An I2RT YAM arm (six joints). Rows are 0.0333 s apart.
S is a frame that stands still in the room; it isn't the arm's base.
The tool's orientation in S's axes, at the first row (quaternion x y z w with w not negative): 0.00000 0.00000 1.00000 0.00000
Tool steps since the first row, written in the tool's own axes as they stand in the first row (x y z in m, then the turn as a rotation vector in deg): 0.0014 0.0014 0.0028 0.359 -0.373 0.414; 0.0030 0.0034 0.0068 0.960 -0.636 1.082; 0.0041 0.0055 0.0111 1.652 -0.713 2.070; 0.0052 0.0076 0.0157 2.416 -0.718 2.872; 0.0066 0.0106 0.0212 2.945 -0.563 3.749; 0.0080 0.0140 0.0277 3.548 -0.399 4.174; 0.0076 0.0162 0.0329 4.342 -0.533 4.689; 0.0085 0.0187 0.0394 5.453 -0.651 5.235; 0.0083 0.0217 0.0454 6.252 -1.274 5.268; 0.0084 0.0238 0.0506 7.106 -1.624 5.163; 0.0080 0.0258 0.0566 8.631 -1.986 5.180; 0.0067 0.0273 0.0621 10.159 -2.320 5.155; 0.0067 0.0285 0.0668 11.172 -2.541 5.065
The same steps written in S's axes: -0.0014 -0.0014 0.0028 -0.359 0.373 0.414; -0.0030 -0.0034 0.0068 -0.960 0.636 1.082; -0.0041 -0.0055 0.0111 -1.652 0.713 2.070; -0.0052 -0.0076 0.0157 -2.416 0.718 2.872; -0.0066 -0.0106 0.0212 -2.945 0.563 3.749; -0.0080 -0.0140 0.0277 -3.548 0.399 4.174; -0.0076 -0.0162 0.0329 -4.342 0.533 4.689; -0.0085 -0.0187 0.0394 -5.453 0.651 5.235; -0.0083 -0.0217 0.0454 -6.252 1.274 5.268; -0.0084 -0.0238 0.0506 -7.106 1.624 5.163; -0.0080 -0.0258 0.0566 -8.631 1.986 5.180; -0.0067 -0.0273 0.0621 -10.159 2.320 5.155; -0.0067 -0.0285 0.0668 -11.172 2.541 5.065
